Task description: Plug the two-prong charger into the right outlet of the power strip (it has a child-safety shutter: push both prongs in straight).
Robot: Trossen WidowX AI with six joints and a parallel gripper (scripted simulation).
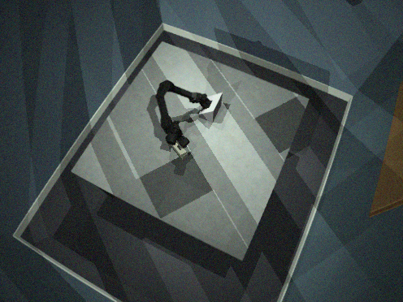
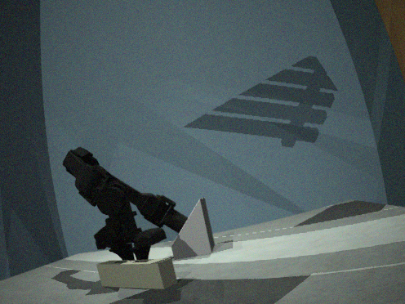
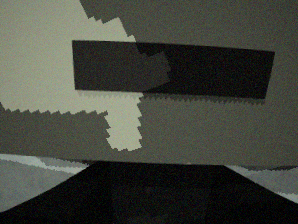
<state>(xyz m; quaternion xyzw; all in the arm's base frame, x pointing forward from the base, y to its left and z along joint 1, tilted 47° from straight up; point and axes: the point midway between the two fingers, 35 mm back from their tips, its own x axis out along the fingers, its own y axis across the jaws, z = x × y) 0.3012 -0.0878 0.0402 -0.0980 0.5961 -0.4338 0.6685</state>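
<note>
My gripper tip is 2 cm short of the black two-prong charger, 1 cm to the left of it and 1 cm below it.
</note>
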